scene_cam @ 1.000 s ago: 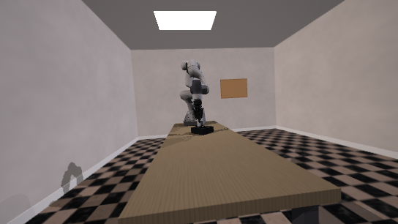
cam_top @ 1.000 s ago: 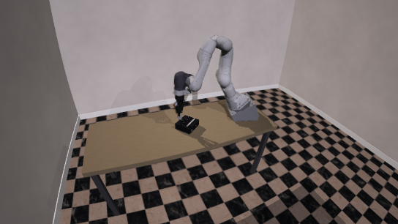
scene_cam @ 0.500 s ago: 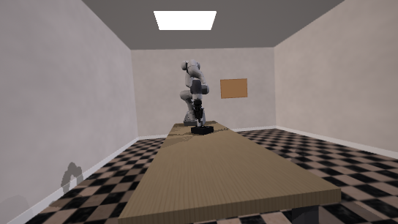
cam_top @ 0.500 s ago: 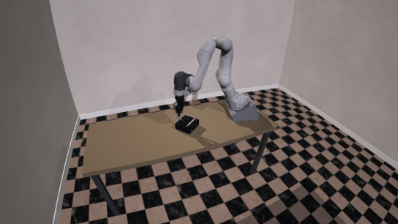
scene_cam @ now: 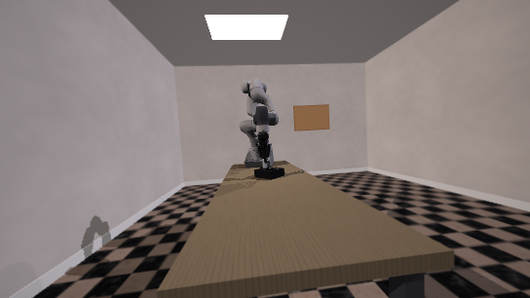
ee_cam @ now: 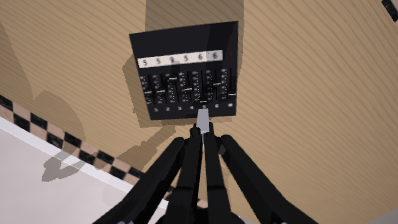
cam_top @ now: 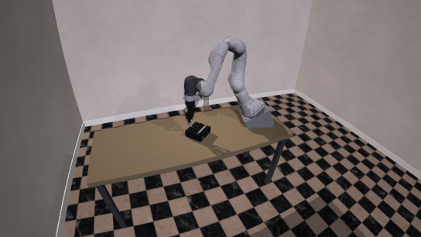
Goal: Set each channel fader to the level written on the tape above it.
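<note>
Right now the master fader is 5 cm to the left of my hand, 4 cm below it and 2 cm ahead of it. From my hand the other things lie so: channel fader cap: 7 cm behind, 4 cm below, 2 cm to the left.
</note>
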